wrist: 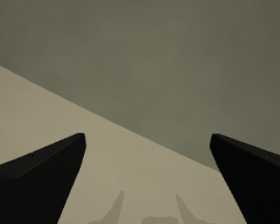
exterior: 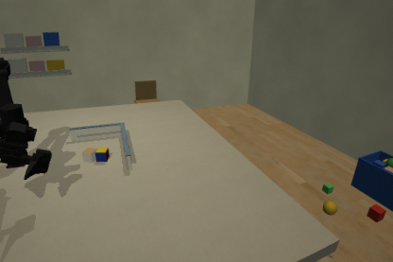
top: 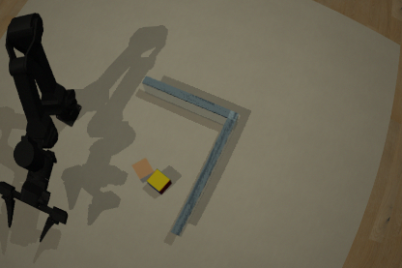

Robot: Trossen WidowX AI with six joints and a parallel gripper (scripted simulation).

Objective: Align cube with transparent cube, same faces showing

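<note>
My hand is 160 mm short of the transparent cube, 280 mm to the right of it and 140 mm above it.
</note>
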